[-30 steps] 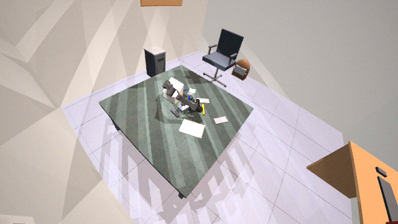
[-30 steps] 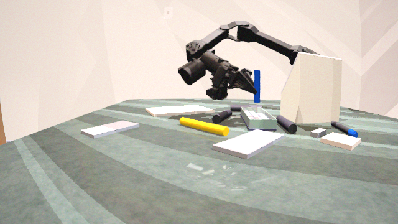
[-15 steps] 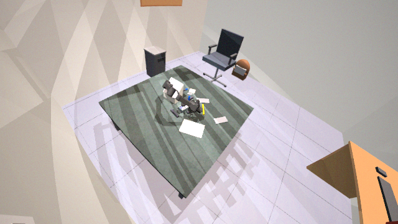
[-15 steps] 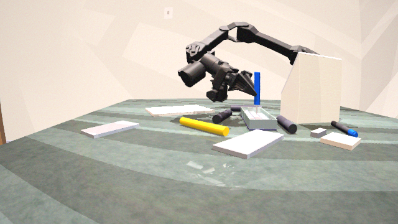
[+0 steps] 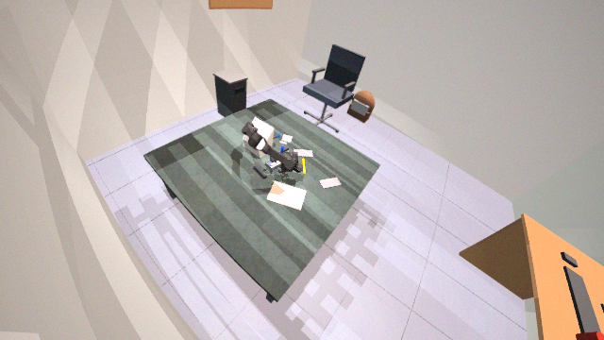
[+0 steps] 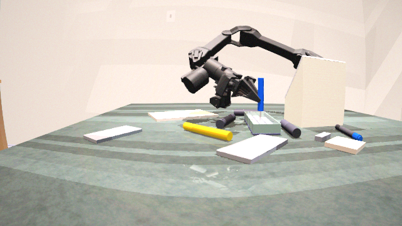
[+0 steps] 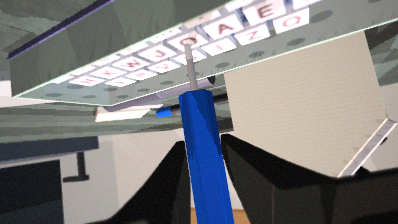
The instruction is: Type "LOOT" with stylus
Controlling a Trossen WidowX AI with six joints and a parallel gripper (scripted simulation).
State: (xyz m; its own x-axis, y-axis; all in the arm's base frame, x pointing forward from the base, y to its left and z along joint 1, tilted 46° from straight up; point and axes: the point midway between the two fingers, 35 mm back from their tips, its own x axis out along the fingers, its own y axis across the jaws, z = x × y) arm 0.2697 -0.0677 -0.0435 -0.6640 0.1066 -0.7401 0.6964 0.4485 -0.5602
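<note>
The keyboard lies 60 mm below my gripper tip and 10 mm to the right of it. From my gripper tip the other things lie so: thin white tip (50 mm below); then yellow cylinder (170 mm ahead, 60 mm to the left, 60 mm below); then blue stylus (10 mm below).
</note>
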